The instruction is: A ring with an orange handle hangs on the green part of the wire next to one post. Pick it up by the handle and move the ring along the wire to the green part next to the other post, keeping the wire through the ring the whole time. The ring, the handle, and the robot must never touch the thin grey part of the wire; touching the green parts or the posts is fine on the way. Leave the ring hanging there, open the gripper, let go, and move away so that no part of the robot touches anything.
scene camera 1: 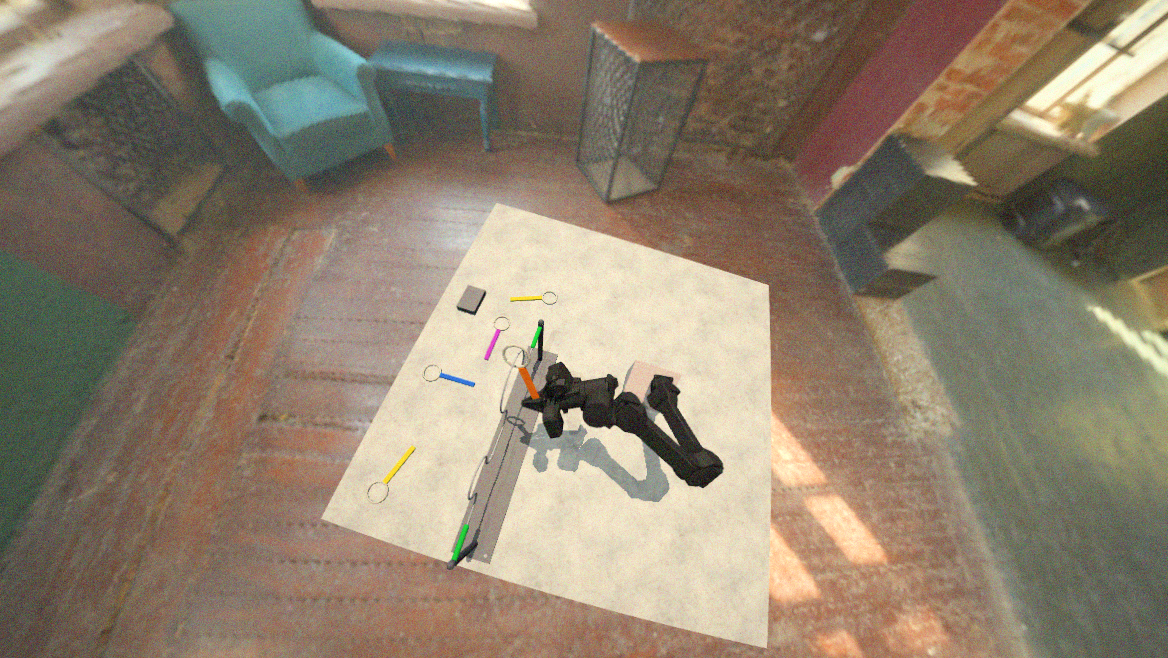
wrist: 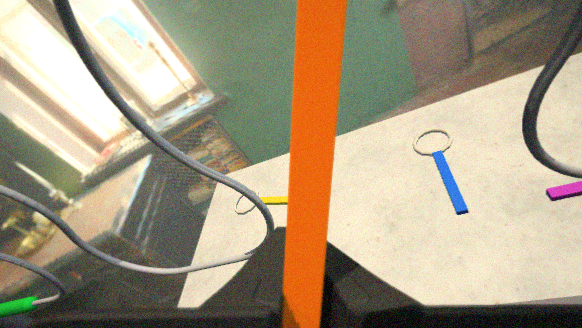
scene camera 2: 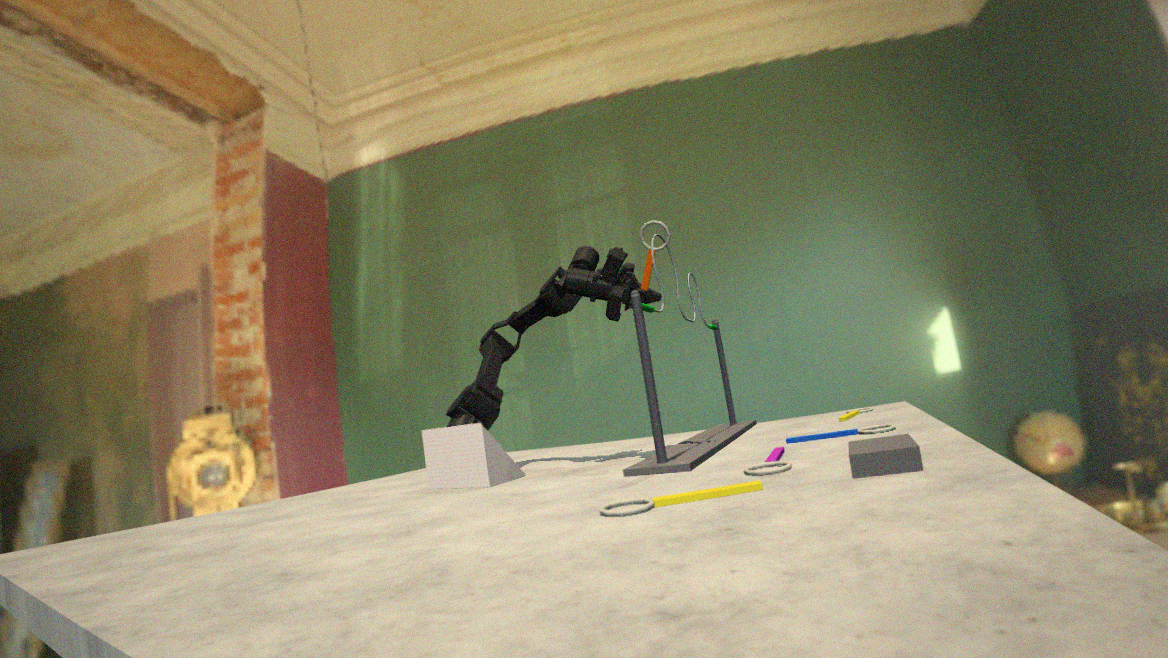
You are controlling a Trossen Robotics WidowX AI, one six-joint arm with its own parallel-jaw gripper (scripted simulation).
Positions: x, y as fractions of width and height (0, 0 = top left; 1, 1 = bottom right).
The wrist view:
my gripper: 0.50, 0.73
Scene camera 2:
grey block: 0.77, 0.69
